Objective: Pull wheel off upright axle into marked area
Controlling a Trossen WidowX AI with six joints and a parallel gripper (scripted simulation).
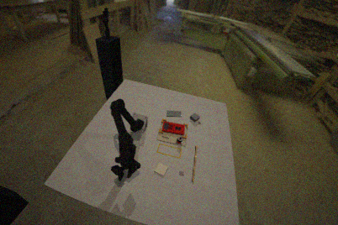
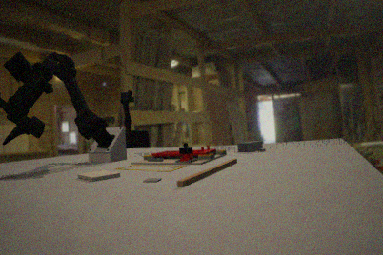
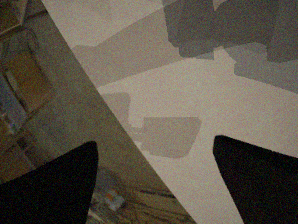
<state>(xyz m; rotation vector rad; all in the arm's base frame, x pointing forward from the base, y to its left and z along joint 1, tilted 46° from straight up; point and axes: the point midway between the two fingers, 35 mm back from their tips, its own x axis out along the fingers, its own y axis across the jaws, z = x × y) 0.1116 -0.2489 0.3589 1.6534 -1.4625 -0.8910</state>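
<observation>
The flat tan tile is 19 cm to the left of my gripper tip, 19 cm ahead of it and 10 cm below it. Also, from my gripper tip: wheel: 47 cm to the left, 25 cm ahead, 7 cm below; then axle: 47 cm to the left, 25 cm ahead, 7 cm below; then wooden stick: 41 cm ahead, 33 cm to the left, 10 cm below.
</observation>
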